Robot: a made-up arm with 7 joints. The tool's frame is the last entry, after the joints.
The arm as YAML. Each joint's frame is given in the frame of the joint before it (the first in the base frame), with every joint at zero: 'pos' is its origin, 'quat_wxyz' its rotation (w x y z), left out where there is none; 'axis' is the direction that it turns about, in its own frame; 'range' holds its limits. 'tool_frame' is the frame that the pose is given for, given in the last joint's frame.
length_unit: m
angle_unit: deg
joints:
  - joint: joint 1
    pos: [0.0, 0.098, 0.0]
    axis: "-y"
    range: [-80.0, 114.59]
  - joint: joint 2
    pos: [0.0, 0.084, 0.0]
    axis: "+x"
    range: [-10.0, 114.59]
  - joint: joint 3
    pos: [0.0, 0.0, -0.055]
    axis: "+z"
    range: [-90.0, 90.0]
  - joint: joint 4
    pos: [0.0, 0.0, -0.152]
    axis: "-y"
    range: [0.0, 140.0]
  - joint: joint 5
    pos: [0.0, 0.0, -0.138]
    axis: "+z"
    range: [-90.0, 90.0]
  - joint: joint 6
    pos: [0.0, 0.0, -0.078]
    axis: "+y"
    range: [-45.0, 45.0]
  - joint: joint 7
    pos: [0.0, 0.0, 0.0]
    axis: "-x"
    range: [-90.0, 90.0]
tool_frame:
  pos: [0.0, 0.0, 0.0]
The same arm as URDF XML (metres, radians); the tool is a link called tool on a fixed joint. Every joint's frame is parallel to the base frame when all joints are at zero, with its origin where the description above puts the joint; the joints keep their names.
<robot name="arm">
<joint name="joint 1" type="revolute"><parent link="base"/><child link="link1"/><origin xyz="0.0000 0.0980 0.0000"/><axis xyz="0 -1 0"/><limit lower="-1.3963" upper="2.0000"/></joint>
<joint name="joint 2" type="revolute"><parent link="link1"/><child link="link2"/><origin xyz="0.0000 0.0840 0.0000"/><axis xyz="1 0 0"/><limit lower="-0.1745" upper="2.0000"/></joint>
<joint name="joint 3" type="revolute"><parent link="link2"/><child link="link3"/><origin xyz="0.0000 0.0000 -0.0550"/><axis xyz="0 0 1"/><limit lower="-1.5708" upper="1.5708"/></joint>
<joint name="joint 4" type="revolute"><parent link="link3"/><child link="link4"/><origin xyz="0.0000 0.0000 -0.1520"/><axis xyz="0 -1 0"/><limit lower="0.0000" upper="2.4435"/></joint>
<joint name="joint 5" type="revolute"><parent link="link4"/><child link="link5"/><origin xyz="0.0000 0.0000 -0.1380"/><axis xyz="0 0 1"/><limit lower="-1.5708" upper="1.5708"/></joint>
<joint name="joint 6" type="revolute"><parent link="link5"/><child link="link6"/><origin xyz="0.0000 0.0000 -0.0780"/><axis xyz="0 1 0"/><limit lower="-0.7854" upper="0.7854"/></joint>
<joint name="joint 7" type="revolute"><parent link="link6"/><child link="link7"/><origin xyz="0.0000 0.0000 0.0000"/><axis xyz="-1 0 0"/><limit lower="-1.5708" upper="1.5708"/></joint>
<joint name="tool_joint" type="fixed"><parent link="link7"/><child link="tool"/><origin xyz="0.0000 0.0000 0.0000"/></joint>
<link name="base"/>
<link name="link1"/>
<link name="link2"/>
<link name="link3"/>
<link name="link4"/>
<link name="link5"/>
<link name="link6"/>
<link name="link7"/>
<link name="tool"/>
</robot>

